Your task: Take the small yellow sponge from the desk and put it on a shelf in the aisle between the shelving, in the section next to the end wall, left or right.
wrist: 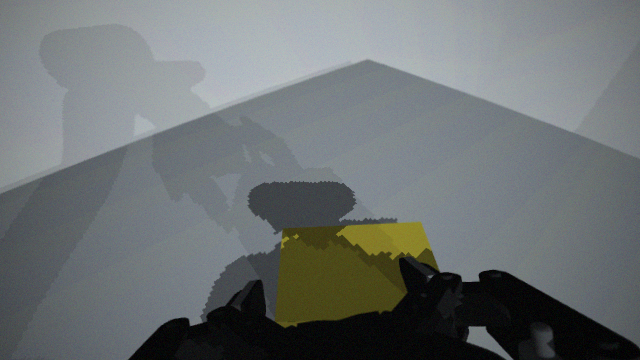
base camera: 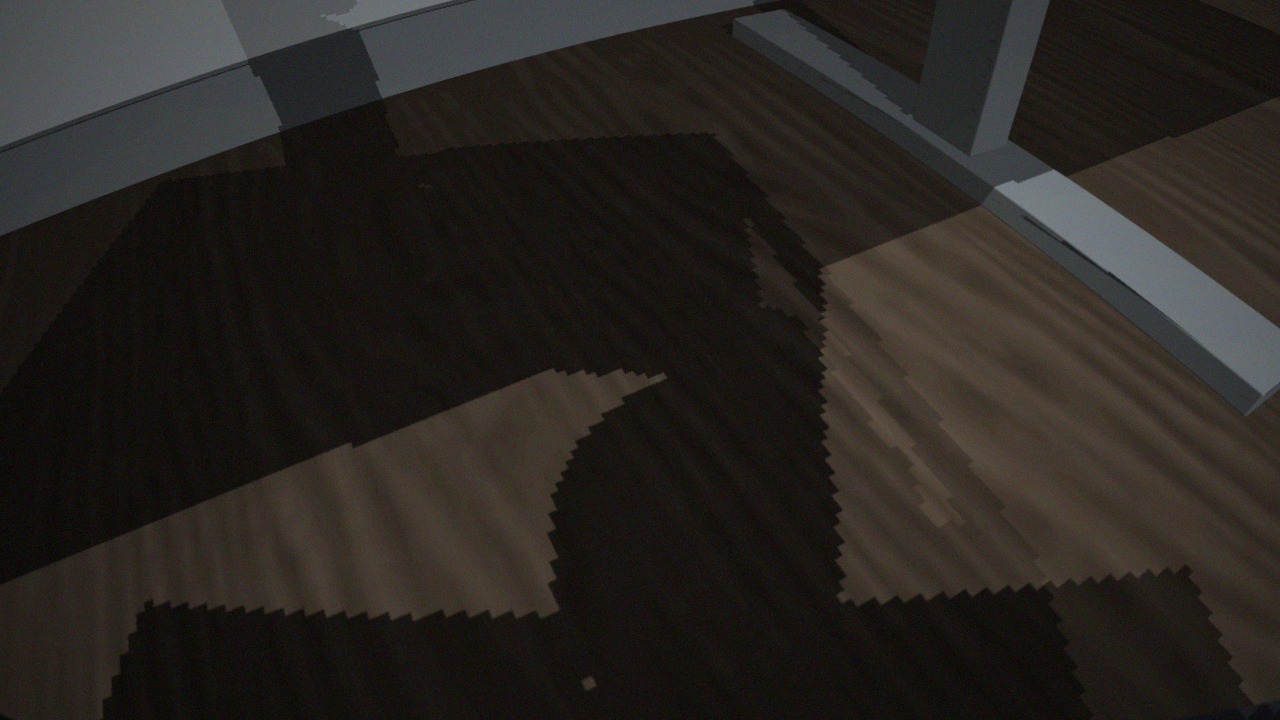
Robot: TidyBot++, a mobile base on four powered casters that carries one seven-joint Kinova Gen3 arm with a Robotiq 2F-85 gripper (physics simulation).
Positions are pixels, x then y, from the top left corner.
Labels:
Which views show my gripper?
The wrist view only.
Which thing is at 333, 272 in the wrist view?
A small yellow sponge.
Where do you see a grey desk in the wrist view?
171, 226

